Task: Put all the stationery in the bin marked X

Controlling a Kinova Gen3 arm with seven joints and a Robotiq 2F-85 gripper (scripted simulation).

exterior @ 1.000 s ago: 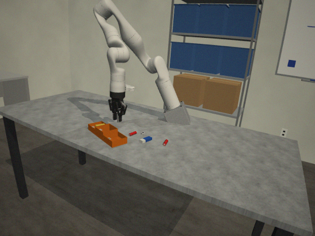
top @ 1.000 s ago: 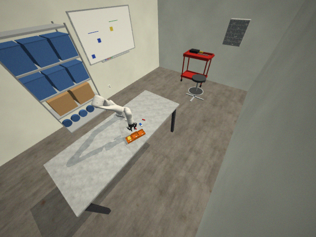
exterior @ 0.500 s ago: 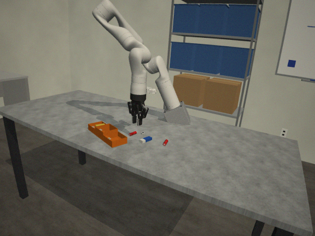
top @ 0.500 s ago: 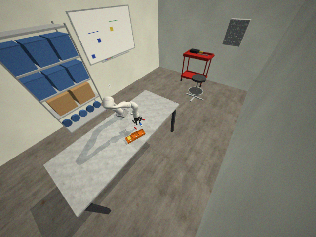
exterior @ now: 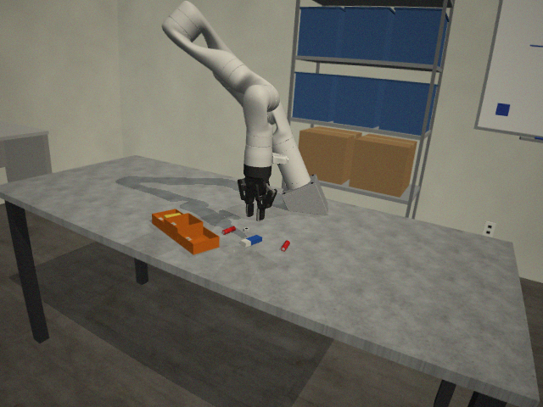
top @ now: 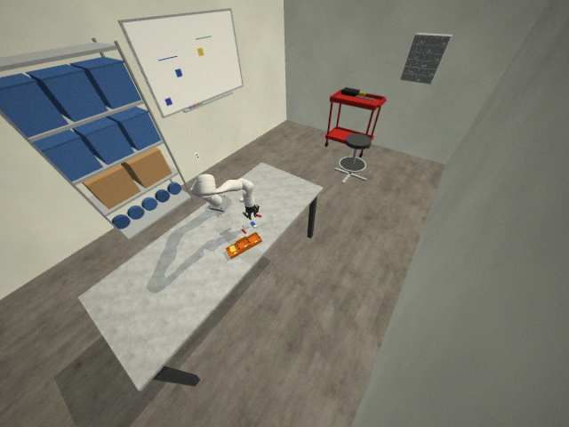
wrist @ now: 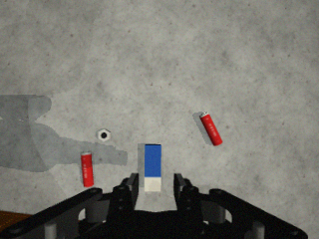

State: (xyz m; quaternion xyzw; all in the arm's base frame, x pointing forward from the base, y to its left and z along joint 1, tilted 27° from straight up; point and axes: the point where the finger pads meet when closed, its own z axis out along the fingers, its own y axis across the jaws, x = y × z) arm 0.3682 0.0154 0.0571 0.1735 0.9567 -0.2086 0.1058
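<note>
My hand is 1 cm short of the white eraser, 1 cm to the left of it and 9 cm above it. From my hand the other things lie so: orange bins 5 cm ahead, 20 cm to the right, 7 cm below; nut 7 cm behind, 5 cm to the right, 9 cm below; yellow block 27 cm to the right, 7 cm below.
</note>
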